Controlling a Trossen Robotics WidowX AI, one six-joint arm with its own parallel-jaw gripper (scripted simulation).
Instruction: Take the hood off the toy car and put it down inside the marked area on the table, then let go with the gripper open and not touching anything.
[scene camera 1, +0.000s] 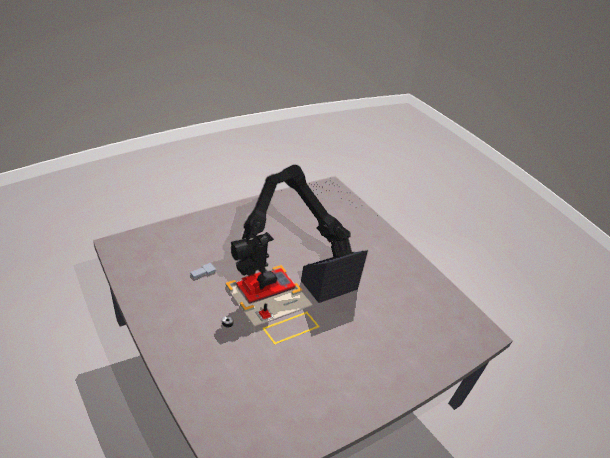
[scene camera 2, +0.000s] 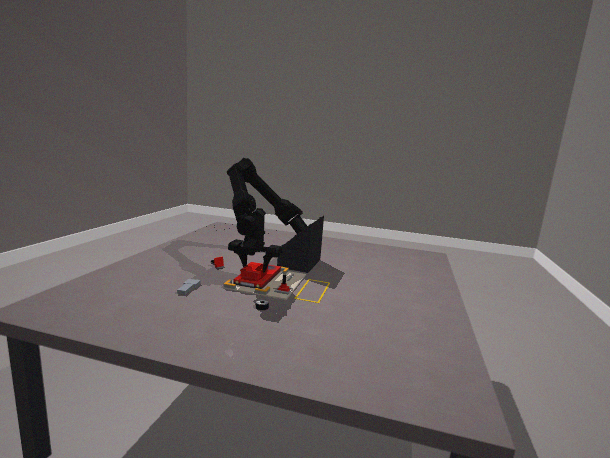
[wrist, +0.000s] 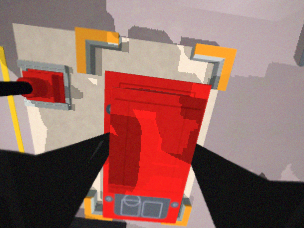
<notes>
I see my gripper (scene camera 2: 254, 270) and a red hood (wrist: 153, 135).
My gripper is seen too in scene camera 1 (scene camera 1: 256, 283) and in the wrist view (wrist: 151, 141).
</notes>
